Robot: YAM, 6 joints.
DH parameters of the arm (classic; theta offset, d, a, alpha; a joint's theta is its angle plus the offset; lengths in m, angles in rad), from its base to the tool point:
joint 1: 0 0.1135 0.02 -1.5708
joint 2: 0 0 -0.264 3.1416
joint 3: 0.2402 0 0.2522 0
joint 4: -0.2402 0 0.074 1.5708
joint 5: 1.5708 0 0 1.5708
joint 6: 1.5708 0.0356 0 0
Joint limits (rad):
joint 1: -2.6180..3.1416
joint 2: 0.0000..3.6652
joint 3: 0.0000..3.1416
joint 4: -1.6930..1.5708
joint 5: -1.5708..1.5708
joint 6: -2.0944..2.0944
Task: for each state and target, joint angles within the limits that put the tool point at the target. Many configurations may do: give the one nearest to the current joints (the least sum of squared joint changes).
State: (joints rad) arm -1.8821 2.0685 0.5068 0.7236 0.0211 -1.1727
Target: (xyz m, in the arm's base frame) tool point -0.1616 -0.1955 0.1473
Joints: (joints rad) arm -2.2500 1.4623 0.3252 0.8444 0.0821 -1.1727
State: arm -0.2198 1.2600 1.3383 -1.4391 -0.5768 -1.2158
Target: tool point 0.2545 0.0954 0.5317
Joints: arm 0.2845 1.4970 2.0795 -0.8762 -0.6011 -1.2158
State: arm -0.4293 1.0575 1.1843 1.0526 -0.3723 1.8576
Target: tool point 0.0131 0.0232 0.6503
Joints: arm -0.2844 1.0412 1.8000 0.9864 -0.8165 1.8576
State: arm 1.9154 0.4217 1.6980 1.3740 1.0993 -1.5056
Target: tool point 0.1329 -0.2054 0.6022
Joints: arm 2.0250 0.7281 2.0346 1.1324 0.9668 -1.5056
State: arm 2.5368 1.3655 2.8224 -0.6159 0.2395 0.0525
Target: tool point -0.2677 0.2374 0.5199
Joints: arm 2.4406 1.7899 2.3455 -0.8498 0.2486 0.0525
